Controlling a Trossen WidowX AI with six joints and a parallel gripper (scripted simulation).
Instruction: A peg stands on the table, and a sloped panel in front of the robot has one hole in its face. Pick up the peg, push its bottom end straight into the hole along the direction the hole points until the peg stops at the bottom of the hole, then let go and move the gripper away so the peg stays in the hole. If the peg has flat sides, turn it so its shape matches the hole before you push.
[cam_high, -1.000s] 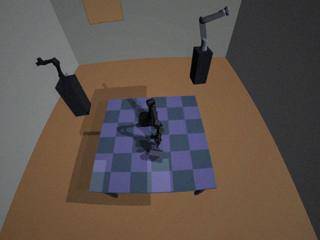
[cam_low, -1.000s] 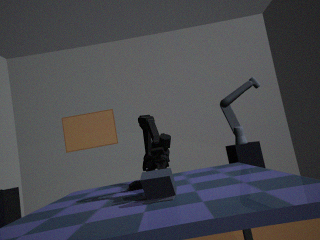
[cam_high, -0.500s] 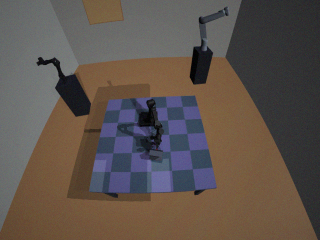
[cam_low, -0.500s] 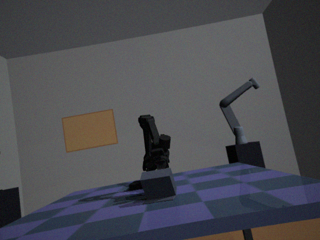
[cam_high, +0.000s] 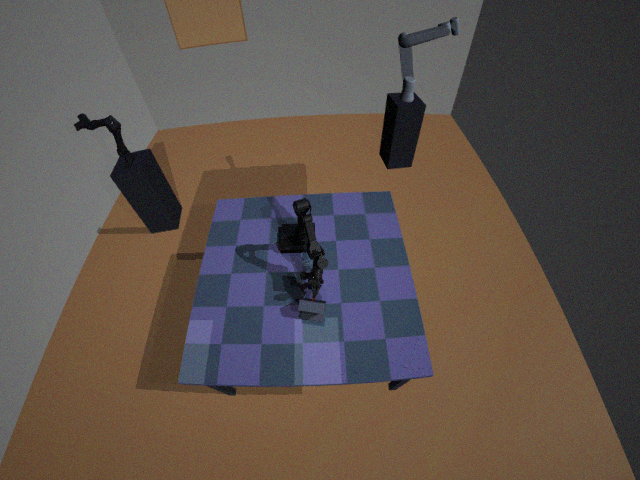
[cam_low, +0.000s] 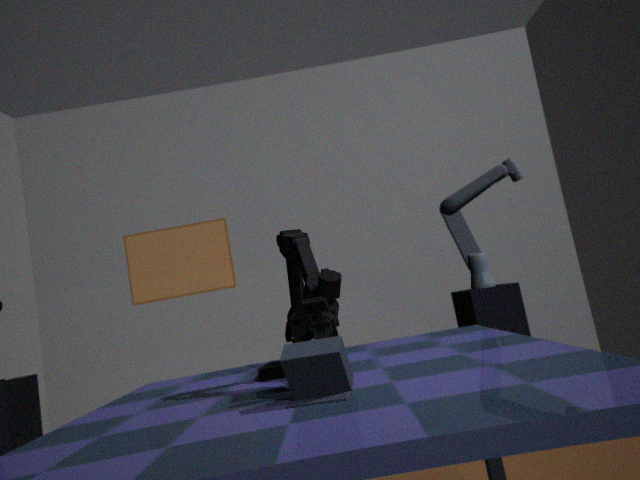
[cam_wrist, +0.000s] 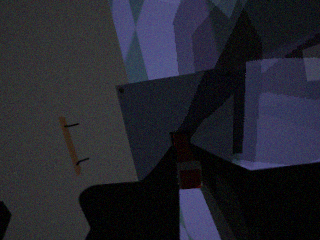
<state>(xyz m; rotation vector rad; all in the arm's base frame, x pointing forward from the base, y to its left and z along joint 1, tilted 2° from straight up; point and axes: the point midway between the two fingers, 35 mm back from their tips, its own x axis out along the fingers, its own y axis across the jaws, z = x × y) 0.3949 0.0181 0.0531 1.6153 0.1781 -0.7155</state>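
Right now my gripper tip is 4 cm short of the sloped panel block, 1 cm to the left of it and 2 cm above it. From my gripper tip the other things lie so: red peg: 1 cm behind, 1 cm above.
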